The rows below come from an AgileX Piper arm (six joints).
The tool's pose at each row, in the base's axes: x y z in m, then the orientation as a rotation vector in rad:
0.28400 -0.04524 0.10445 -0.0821 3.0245 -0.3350
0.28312 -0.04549 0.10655 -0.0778 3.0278 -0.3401
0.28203 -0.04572 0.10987 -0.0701 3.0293 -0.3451
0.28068 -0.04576 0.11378 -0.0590 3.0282 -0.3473
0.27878 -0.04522 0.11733 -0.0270 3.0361 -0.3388
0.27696 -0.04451 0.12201 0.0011 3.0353 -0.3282
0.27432 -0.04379 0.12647 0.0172 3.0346 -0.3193
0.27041 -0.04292 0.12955 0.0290 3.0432 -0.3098
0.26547 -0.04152 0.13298 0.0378 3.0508 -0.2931
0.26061 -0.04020 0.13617 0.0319 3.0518 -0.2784
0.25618 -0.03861 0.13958 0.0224 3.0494 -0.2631
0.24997 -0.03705 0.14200 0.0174 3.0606 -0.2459
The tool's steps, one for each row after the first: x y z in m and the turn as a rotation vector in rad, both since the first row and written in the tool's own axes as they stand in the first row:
0.00070 -0.00067 -0.00208 0.0031 0.0041 0.0023
0.00150 -0.00158 -0.00536 0.0065 0.0066 0.0070
0.00249 -0.00242 -0.00929 0.0084 0.0063 0.0142
0.00402 -0.00260 -0.01305 0.0031 0.0149 0.0347
0.00536 -0.00286 -0.01793 -0.0028 0.0148 0.0535
0.00753 -0.00303 -0.02269 -0.0080 0.0142 0.0644
0.01108 -0.00270 -0.02627 -0.0145 0.0225 0.0716
0.01559 -0.00188 -0.03041 -0.0257 0.0289 0.0772
0.02004 -0.00109 -0.03429 -0.0355 0.0278 0.0739
0.02403 -0.00011 -0.03840 -0.0455 0.0231 0.0687
0.02988 0.00114 -0.04172 -0.0577 0.0321 0.0649

